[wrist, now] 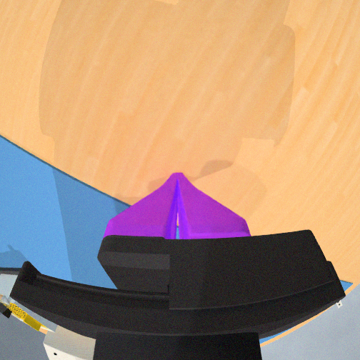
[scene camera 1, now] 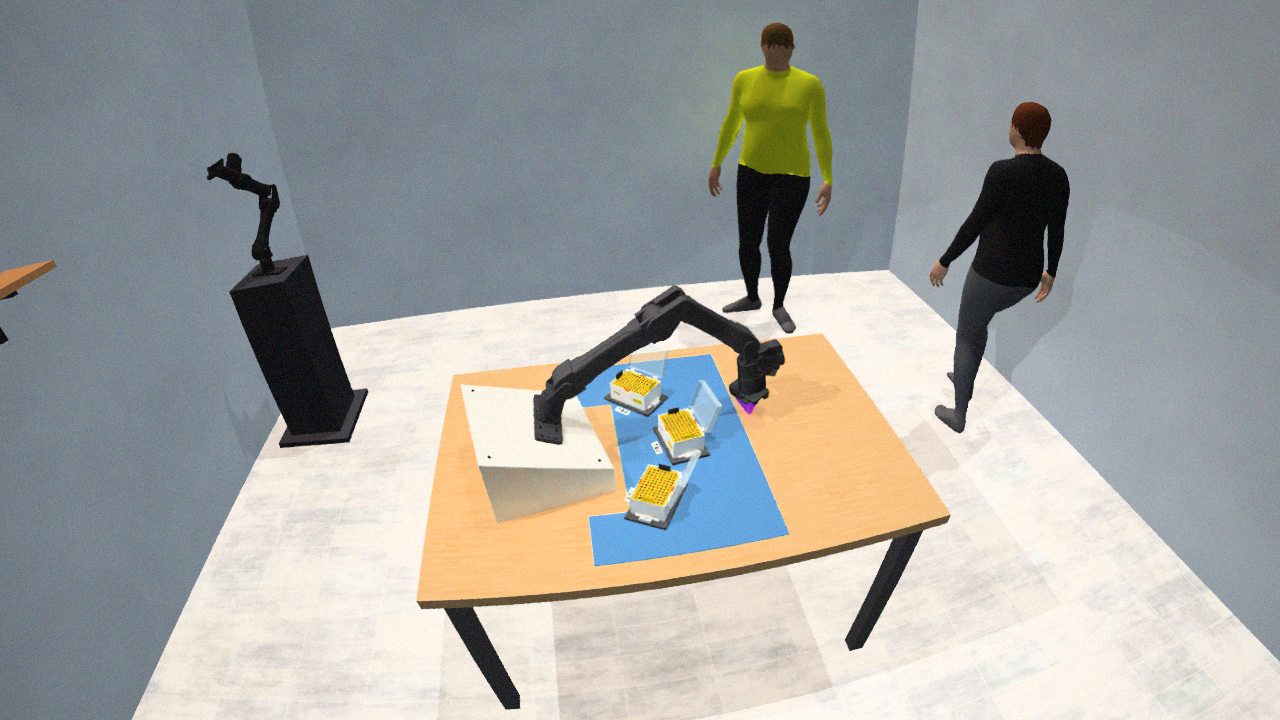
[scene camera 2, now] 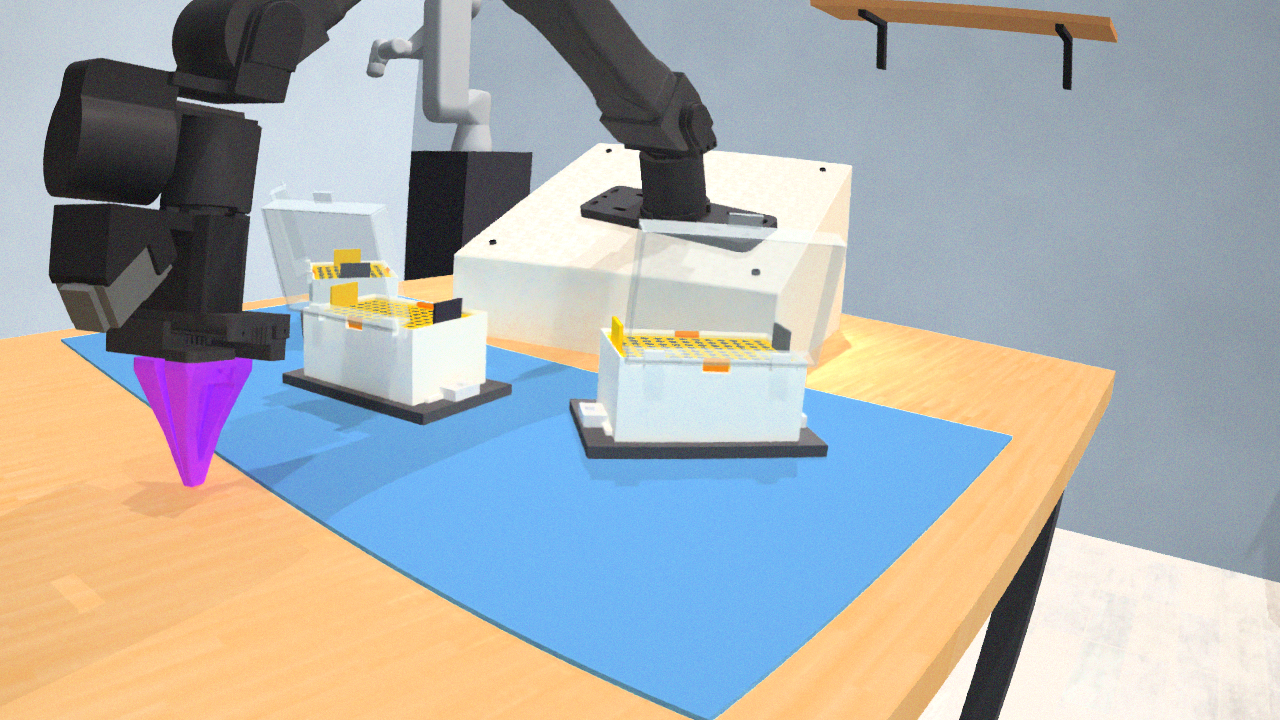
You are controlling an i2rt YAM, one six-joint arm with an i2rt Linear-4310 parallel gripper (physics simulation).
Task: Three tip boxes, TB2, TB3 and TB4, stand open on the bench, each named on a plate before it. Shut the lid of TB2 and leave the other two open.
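Places are measured from the arm's base along level axes (x ahead, y left, z up), in millimetres.
Where they show: gripper, fingertip midpoint: [scene camera 1: 749, 413] [scene camera 2: 193, 485]; arm's base, link origin: [scene camera 1: 547, 419] [scene camera 2: 676, 220].
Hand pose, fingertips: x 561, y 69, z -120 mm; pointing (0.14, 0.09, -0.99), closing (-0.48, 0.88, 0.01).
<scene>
Each offset is from my fingertips to the centre of the thing. "spot": to the spot under its first point. Level surfaces: height alone.
Three white tip boxes with yellow racks stand with clear lids raised: a back box @[dx -311, dy +129, dz +67 mm] [scene camera 1: 636, 390], a middle box @[dx -231, dy -86, dz +35 mm] [scene camera 1: 682, 433] [scene camera 2: 393, 362] and a front box @[dx -319, dy +120, dz +35 mm] [scene camera 1: 656, 489] [scene camera 2: 700, 398]. The middle box's lid @[spot: dx -149, dy -67, dz +104 mm] [scene camera 1: 706, 405] leans outward on the side away from the arm's base. Small white name plates @[spot: dx -287, dy -94, dz +5 mm] [scene camera 1: 656, 447] @[spot: dx -357, dy +80, dz +4 mm] [scene camera 1: 622, 410] lie before the boxes; their lettering is too small to read. My gripper [scene camera 1: 750, 411] [scene camera 2: 194, 484] [wrist: 177, 180] is shut and empty, its purple fingers pointing down low over the wooden table, just past the mat's far edge, apart from every box.
The boxes sit on dark bases on a blue mat @[dz +2 mm] [scene camera 1: 742, 510] [scene camera 2: 626, 555] [wrist: 30, 200] on the wooden table @[dz -1 mm] [scene camera 1: 859, 447] [scene camera 2: 89, 617] [wrist: 165, 90]. The arm stands on a white sloped block [scene camera 1: 519, 447] [scene camera 2: 537, 295]. Two people [scene camera 1: 776, 125] [scene camera 1: 1024, 214] stand beyond the table.
</scene>
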